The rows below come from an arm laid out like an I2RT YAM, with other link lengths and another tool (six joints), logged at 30 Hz.
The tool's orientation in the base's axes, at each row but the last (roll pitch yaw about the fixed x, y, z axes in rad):
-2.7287 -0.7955 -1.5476
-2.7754 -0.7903 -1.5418
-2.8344 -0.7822 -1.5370
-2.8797 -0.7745 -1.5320
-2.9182 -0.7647 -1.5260
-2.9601 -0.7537 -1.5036
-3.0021 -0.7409 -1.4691
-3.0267 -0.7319 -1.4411
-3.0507 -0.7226 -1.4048
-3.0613 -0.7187 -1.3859
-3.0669 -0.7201 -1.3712
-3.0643 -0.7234 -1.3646
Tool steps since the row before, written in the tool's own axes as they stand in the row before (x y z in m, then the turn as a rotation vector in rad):
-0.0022 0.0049 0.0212 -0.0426 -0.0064 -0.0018
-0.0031 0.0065 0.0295 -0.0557 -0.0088 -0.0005
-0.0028 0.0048 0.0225 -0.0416 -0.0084 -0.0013
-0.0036 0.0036 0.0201 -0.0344 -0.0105 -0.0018
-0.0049 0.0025 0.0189 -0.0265 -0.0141 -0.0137
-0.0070 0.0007 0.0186 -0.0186 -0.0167 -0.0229
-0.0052 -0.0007 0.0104 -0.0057 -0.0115 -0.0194
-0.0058 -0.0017 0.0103 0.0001 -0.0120 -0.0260
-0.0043 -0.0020 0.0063 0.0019 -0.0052 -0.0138
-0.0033 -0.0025 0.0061 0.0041 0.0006 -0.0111
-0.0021 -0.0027 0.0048 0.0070 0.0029 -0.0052
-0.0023 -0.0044 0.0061 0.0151 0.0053 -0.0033
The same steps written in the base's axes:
0.0043 -0.0136 -0.0165 0.0044 0.0329 -0.0275
0.0050 -0.0189 -0.0232 0.0068 0.0420 -0.0370
0.0027 -0.0141 -0.0182 0.0065 0.0324 -0.0266
0.0022 -0.0116 -0.0171 0.0086 0.0281 -0.0209
0.0022 -0.0095 -0.0171 0.0093 0.0310 -0.0065
0.0032 -0.0073 -0.0182 0.0102 0.0318 0.0059
0.0024 -0.0028 -0.0110 0.0068 0.0190 0.0115
0.0032 -0.0020 -0.0113 0.0065 0.0191 0.0203
0.0027 -0.0004 -0.0074 0.0026 0.0085 0.0119
0.0032 -0.0008 -0.0066 -0.0022 0.0038 0.0110
0.0033 -0.0008 -0.0048 -0.0028 -0.0026 0.0084
0.0052 -0.0010 -0.0058 -0.0035 -0.0103 0.0122

